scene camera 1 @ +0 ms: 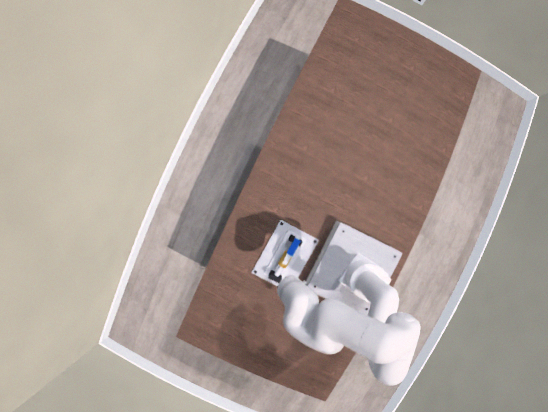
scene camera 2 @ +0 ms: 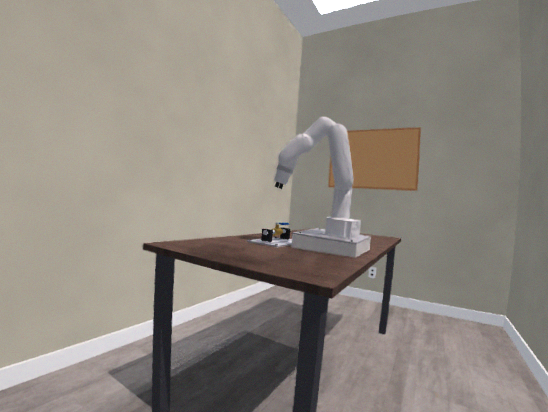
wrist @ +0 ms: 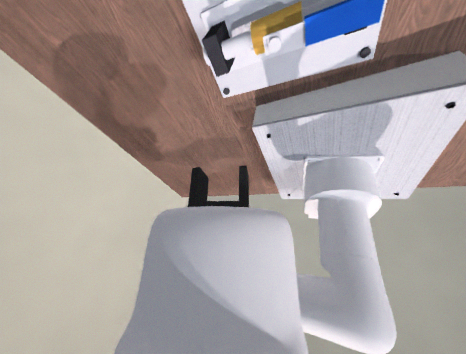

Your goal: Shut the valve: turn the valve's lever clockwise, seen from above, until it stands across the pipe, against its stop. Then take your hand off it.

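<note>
The valve's blue lever [scene camera 1: 294,246] [scene camera 2: 283,224] [wrist: 342,21] points along the pipe, over one of its ends. The yellow valve body [scene camera 1: 283,260] [scene camera 2: 278,231] [wrist: 277,22] sits on the pipe between black end brackets, on a white board [scene camera 1: 308,244] [scene camera 2: 256,242] [wrist: 325,61]. My gripper [scene camera 2: 279,185] [wrist: 220,168] is open, with a gap between its two black fingers. It hangs high above the table, well above the valve, and touches nothing. In scene camera 1 the arm hides the fingers. Part of the board is cut off in the wrist view.
The robot's raised base block [scene camera 1: 327,260] [scene camera 2: 330,244] [wrist: 415,115] stands close beside the valve board, with a narrow gap between. The brown table [scene camera 1: 380,125] [scene camera 2: 240,257] [wrist: 125,30] carries both. The arm [scene camera 1: 345,325] [scene camera 2: 341,155] [wrist: 225,280] arches up from the base block.
</note>
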